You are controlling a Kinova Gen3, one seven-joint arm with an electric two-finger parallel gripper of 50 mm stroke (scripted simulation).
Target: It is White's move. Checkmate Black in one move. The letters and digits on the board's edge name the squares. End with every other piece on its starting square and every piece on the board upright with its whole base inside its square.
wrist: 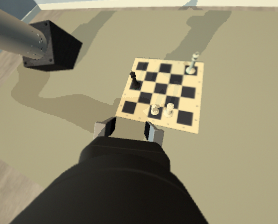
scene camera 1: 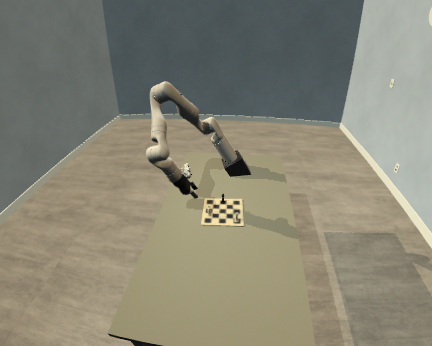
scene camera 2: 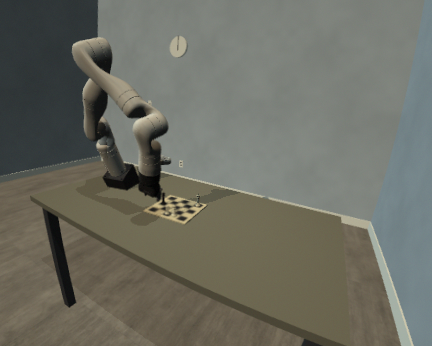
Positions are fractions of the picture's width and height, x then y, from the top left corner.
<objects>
A chessboard shows in the wrist view (0.58,0.37), in scene camera 1 (0.52,0.62) and in scene camera 2 (0.43,0.61).
</objects>
